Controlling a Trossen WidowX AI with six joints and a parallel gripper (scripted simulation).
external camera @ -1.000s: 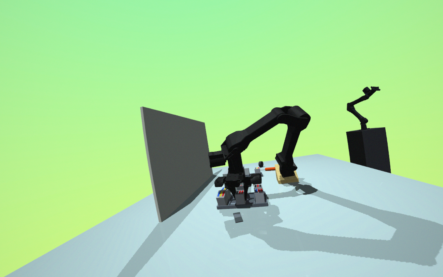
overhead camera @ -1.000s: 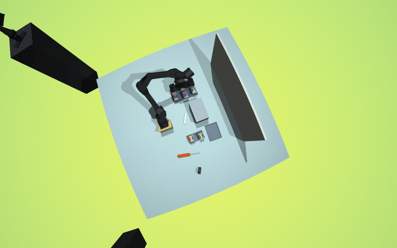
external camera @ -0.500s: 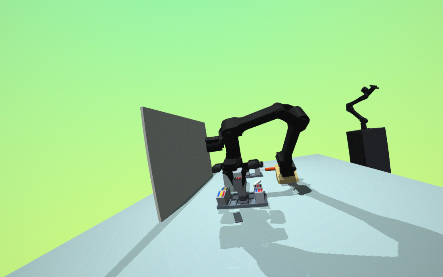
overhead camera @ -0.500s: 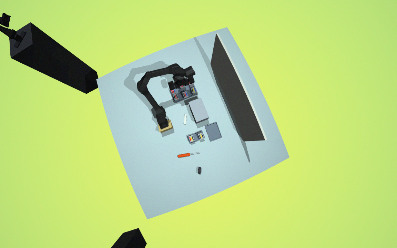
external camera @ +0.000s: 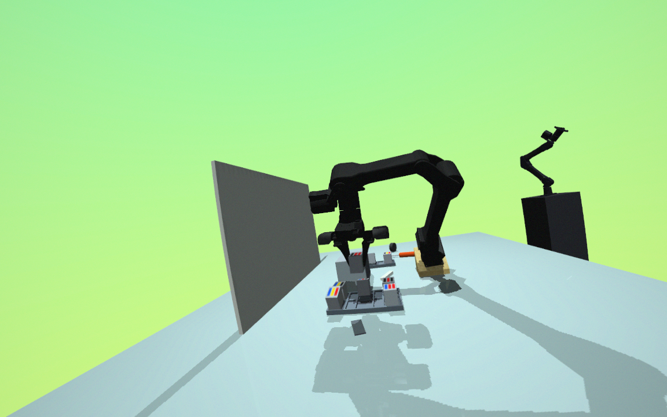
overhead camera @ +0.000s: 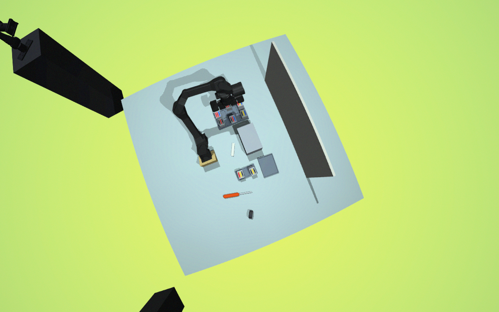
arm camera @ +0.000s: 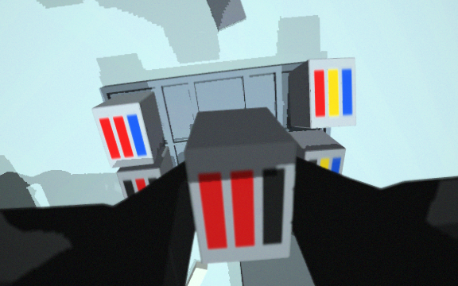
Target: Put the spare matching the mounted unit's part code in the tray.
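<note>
The flat grey tray lies 410 mm to the right of my gripper tip, 110 mm below it and 80 mm ahead of it. Round my gripper tip: tall pale grey box (210 mm to the right, 60 mm below, 40 mm ahead); then dark wall panel (290 mm ahead, 230 mm to the right, 110 mm above); then grey spares rack (110 mm below, 30 mm to the right).
</note>
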